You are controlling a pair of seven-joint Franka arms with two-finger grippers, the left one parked.
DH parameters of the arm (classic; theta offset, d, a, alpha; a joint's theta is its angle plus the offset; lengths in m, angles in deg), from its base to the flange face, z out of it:
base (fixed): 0 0 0 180
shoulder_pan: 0 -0.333 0 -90
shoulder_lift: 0 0 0 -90
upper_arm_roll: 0 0.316 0.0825 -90
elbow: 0 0 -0.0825 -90
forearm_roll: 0 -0.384 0 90
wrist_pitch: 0 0 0.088 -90
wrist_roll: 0 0.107 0 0
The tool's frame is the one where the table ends.
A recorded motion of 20 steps. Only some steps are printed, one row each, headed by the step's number.
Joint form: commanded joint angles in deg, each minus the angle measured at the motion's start. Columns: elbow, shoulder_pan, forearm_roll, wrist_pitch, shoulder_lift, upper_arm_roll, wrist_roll.
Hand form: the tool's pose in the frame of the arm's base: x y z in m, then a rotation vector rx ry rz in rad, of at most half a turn. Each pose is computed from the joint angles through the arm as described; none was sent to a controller.
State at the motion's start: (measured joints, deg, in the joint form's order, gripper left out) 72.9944 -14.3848 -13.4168 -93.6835 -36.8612 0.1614 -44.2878
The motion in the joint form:
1: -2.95 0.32 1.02 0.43 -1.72 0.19 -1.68
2: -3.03 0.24 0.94 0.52 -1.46 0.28 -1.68
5: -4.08 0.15 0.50 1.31 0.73 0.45 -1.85
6: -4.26 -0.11 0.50 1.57 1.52 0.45 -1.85
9: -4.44 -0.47 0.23 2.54 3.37 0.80 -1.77
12: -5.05 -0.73 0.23 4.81 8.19 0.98 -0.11
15: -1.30 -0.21 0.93 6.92 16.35 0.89 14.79
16: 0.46 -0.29 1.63 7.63 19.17 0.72 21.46
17: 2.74 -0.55 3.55 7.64 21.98 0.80 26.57
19: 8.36 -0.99 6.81 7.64 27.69 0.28 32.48
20: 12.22 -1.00 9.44 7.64 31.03 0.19 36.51
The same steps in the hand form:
1: 0.6816 0.1967 0.3600 -2.4900 -1.3789 0.2847
2: 0.6809 0.1986 0.3638 -2.4875 -1.3829 0.2783
5: 0.6792 0.2020 0.3986 -2.4841 -1.4034 0.2158
6: 0.6772 0.2049 0.4095 -2.4831 -1.4144 0.1997
9: 0.6704 0.2119 0.4328 -2.4712 -1.4336 0.1734
12: 0.6545 0.2133 0.4936 -2.4905 -1.4354 0.1040
15: 0.6223 0.1971 0.5557 -2.6826 -1.1169 0.0973
16: 0.6093 0.1919 0.5719 -2.7593 -0.9675 0.1100
17: 0.5962 0.1884 0.5837 -2.8332 -0.8630 0.1139
19: 0.5699 0.1745 0.5980 -2.9366 -0.7273 0.1245
20: 0.5542 0.1641 0.6005 -3.0095 -0.6291 0.1414

